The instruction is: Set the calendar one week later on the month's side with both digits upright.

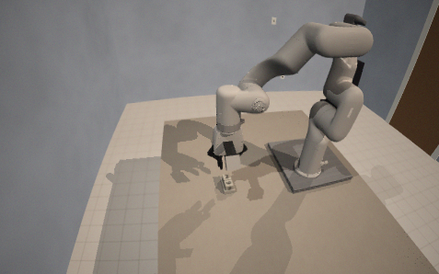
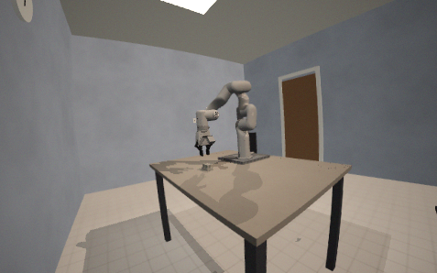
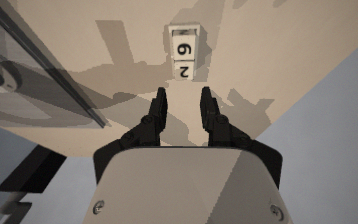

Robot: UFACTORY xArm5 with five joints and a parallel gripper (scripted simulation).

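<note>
Now: the calendar tray 2 cm to the left of my hand and 11 cm below it.
</note>
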